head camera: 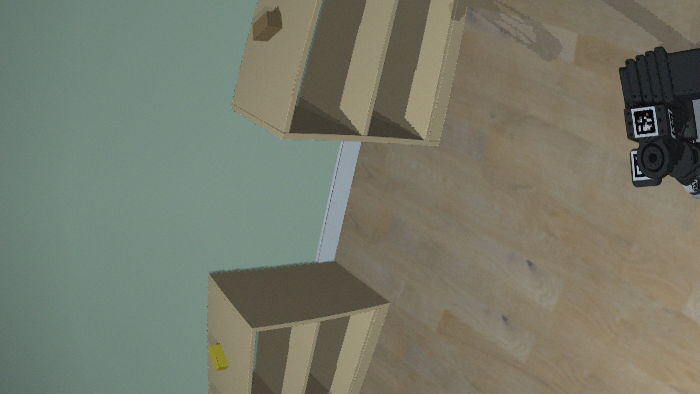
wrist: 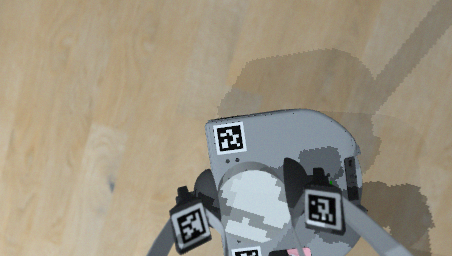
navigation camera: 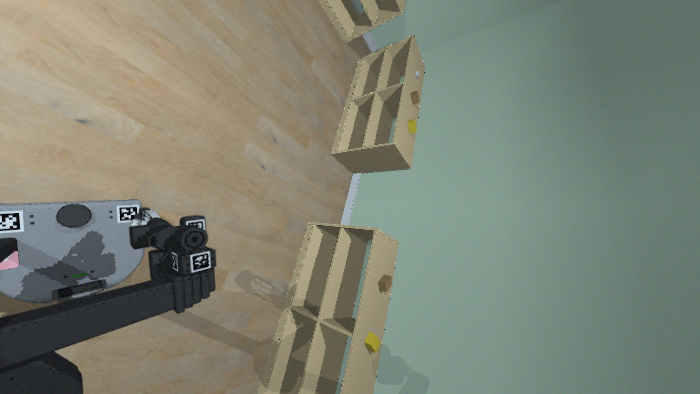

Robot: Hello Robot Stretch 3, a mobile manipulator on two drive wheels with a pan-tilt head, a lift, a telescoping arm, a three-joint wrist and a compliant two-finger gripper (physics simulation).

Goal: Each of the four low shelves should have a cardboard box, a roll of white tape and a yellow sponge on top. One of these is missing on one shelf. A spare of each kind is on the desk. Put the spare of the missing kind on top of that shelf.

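Where they show: robot's base at its link origin: [navigation camera: 75,214].
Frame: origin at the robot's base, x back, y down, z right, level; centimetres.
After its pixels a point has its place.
Observation:
My gripper [wrist: 249,183] @(x 2.2, y -45.9, z 12.7 cm) is folded back over the robot's grey base [wrist: 281,133] and is shut on a roll of white tape [wrist: 258,204]. The nearest low shelf [navigation camera: 384,250] @(x 33.5, y -61.0, z 125.5 cm) [head camera: 264,93] @(x 32.3, y -61.1, z 125.7 cm) carries a cardboard box [navigation camera: 385,282] @(x 50.9, y -65.5, z 117.4 cm) [head camera: 267,24] @(x 51.7, y -66.0, z 116.4 cm) and a yellow sponge [navigation camera: 372,342] @(x 79.6, y -65.6, z 100.3 cm); no tape shows on the part of its top in view. The shelf beyond [navigation camera: 406,148] @(x -39.5, y -61.0, z 168.3 cm) [head camera: 293,291] @(x -31.3, y -32.7, z 161.3 cm) carries a white tape roll [navigation camera: 417,73] @(x -112.7, y -63.1, z 196.2 cm), a box [navigation camera: 415,97] @(x -85.1, y -64.9, z 182.7 cm) and a sponge [navigation camera: 412,126] @(x -58.1, y -64.5, z 174.0 cm) [head camera: 218,356] @(x -57.7, y -64.1, z 174.2 cm). The arm's wrist [navigation camera: 189,241] @(x 2.2, y -80.4, z 13.7 cm) [head camera: 656,156] @(x 2.4, y -76.6, z 14.8 cm) is some way from both shelves.
The shelves stand against a green wall [navigation camera: 502,191] @(x -3.3, y -125.6, z 170.5 cm) with a white skirting [navigation camera: 351,198] @(x 1.0, y -5.7, z 167.1 cm) [head camera: 337,201] @(x 1.0, y -5.2, z 167.0 cm) showing in the gap between them. A third shelf [navigation camera: 341,21] @(x -162.6, y -8.0, z 155.3 cm) shows at the top of the navigation view. Wooden floor [navigation camera: 214,105] @(x -54.1, y -0.1, z 50.2 cm) lies between the robot and the shelves.

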